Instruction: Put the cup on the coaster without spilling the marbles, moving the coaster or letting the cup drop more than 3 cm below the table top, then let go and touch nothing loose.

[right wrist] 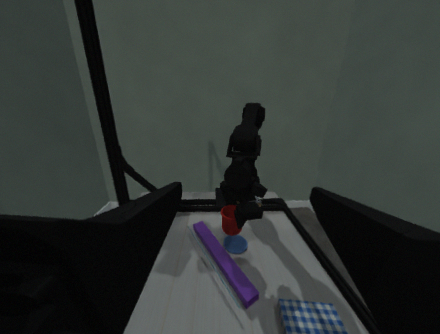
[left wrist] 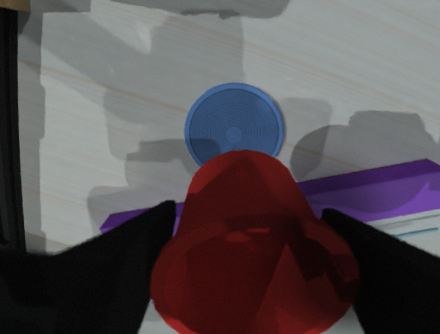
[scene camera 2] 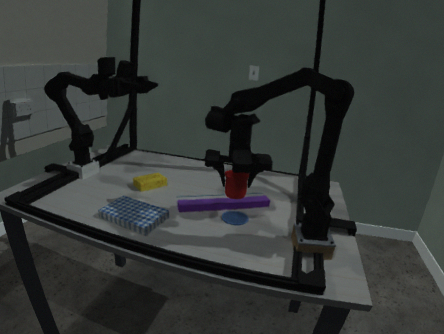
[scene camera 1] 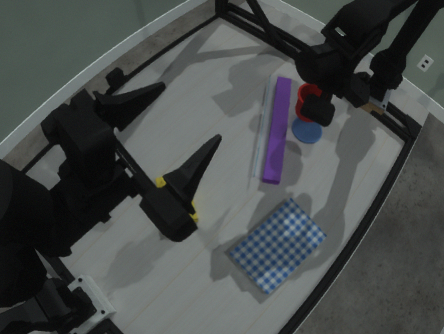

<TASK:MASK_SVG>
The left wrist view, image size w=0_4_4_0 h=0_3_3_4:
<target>my left gripper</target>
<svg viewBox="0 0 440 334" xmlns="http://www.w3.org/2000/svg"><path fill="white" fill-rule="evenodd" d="M324 208L321 220L326 222L345 239L359 264L360 285L352 307L364 334L440 334L440 257L336 209ZM176 202L174 200L166 200L96 237L56 254L0 249L0 334L138 334L151 300L150 281L153 266L163 246L173 235L176 221Z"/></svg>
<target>red cup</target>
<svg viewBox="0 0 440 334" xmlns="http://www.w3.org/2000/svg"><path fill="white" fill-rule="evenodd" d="M217 155L206 162L195 173L189 185L176 234L163 246L153 266L150 294L156 311L166 324L179 334L321 334L328 330L345 315L353 304L360 285L359 264L347 242L326 222L317 219L290 171L278 159L266 153L253 150L234 150Z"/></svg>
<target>blue coaster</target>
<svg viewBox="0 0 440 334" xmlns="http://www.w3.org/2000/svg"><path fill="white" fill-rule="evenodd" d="M192 105L185 122L185 141L190 155L200 167L217 155L234 150L253 150L266 153L274 158L277 156L283 141L283 121L276 104L263 91L247 84L226 83L209 89Z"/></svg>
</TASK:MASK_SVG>
